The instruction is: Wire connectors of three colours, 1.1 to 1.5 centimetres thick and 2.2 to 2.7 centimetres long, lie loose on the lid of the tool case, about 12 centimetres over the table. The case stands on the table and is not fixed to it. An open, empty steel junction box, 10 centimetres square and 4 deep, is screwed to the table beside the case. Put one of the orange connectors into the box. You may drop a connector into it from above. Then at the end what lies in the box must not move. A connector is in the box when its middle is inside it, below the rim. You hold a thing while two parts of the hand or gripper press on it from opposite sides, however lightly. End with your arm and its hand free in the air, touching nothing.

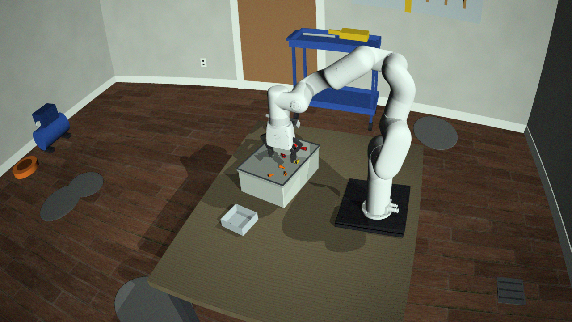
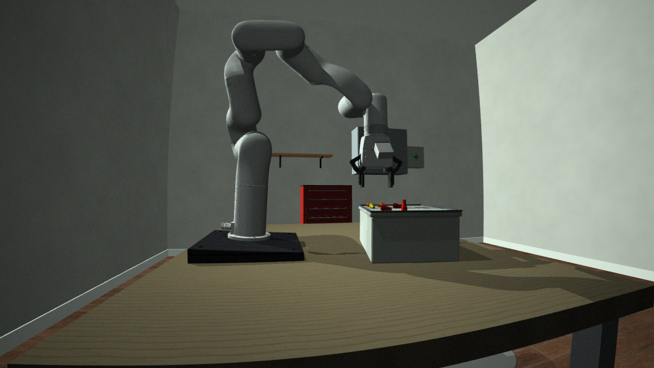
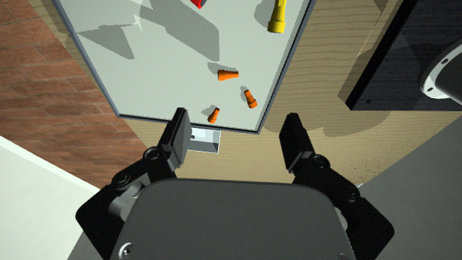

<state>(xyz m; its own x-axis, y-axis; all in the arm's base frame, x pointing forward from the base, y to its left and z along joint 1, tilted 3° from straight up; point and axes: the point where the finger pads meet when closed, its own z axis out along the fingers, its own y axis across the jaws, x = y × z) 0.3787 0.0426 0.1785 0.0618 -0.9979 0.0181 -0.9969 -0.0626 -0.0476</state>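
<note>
My hand is 70 mm above the orange connector, 50 mm to the right of it and 30 mm short of it. Also, from my hand: red connector 170 mm to the right, 60 mm below, 40 mm ahead; steel junction box 220 mm to the left, 190 mm below, 70 mm ahead; tool case 100 mm below, 80 mm to the right, 60 mm ahead.
</note>
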